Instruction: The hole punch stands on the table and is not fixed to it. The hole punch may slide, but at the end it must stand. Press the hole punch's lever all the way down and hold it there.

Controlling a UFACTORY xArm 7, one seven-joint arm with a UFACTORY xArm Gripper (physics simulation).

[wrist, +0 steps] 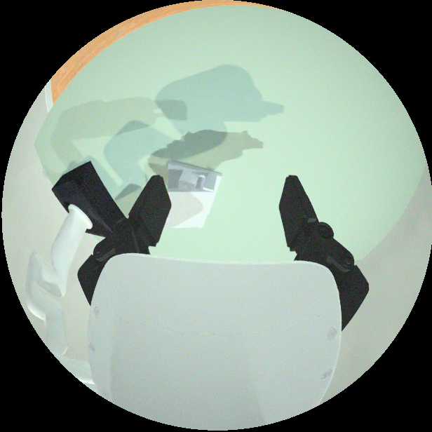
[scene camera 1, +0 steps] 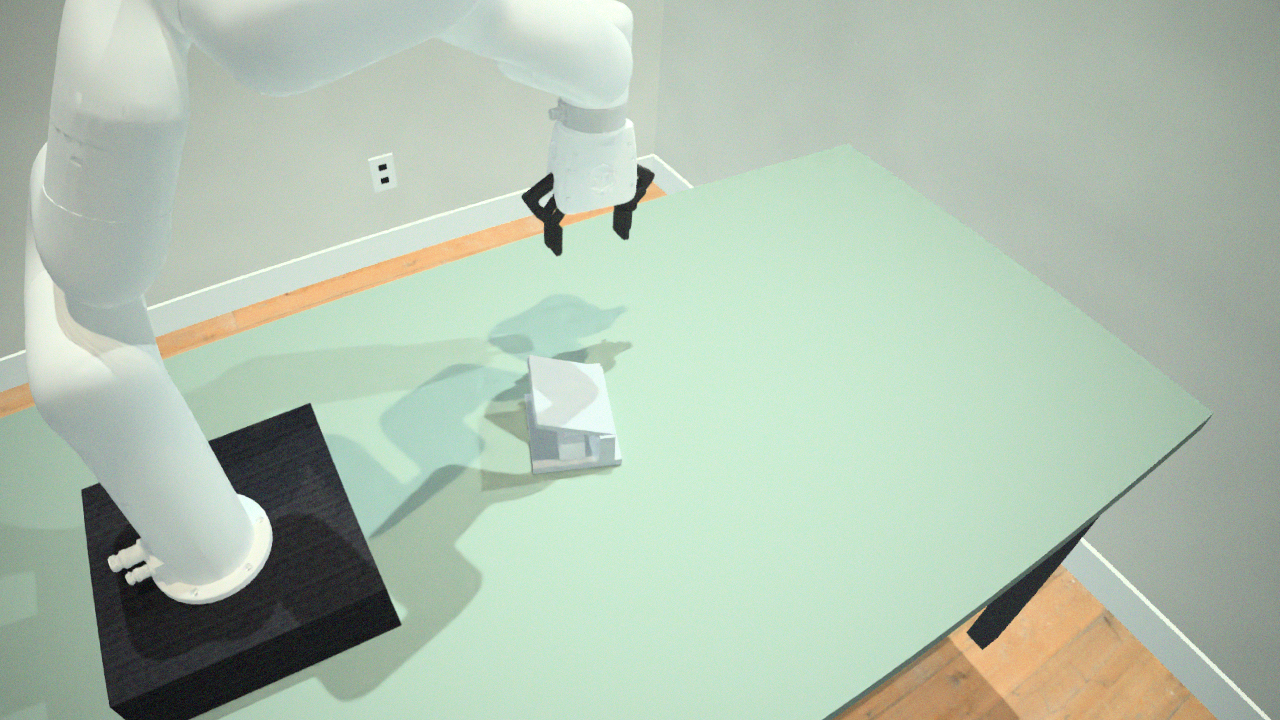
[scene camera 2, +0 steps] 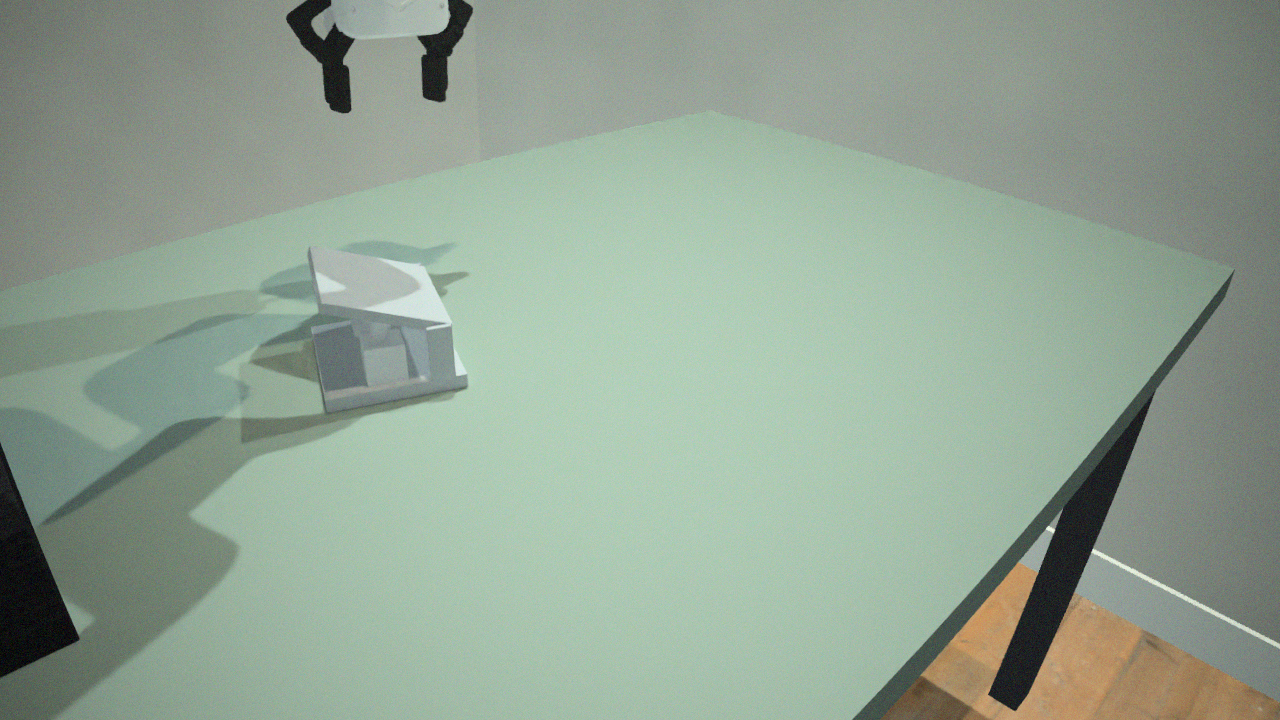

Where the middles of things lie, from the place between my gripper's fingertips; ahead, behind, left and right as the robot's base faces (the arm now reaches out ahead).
Right now my hand is 130 mm to the left of the lever [scene camera 2: 385, 292], 110 mm past it and 100 mm above it. The rest, counted from my hand: hole punch [scene camera 2: 411, 362] (130 mm to the right, 120 mm below, 110 mm behind).
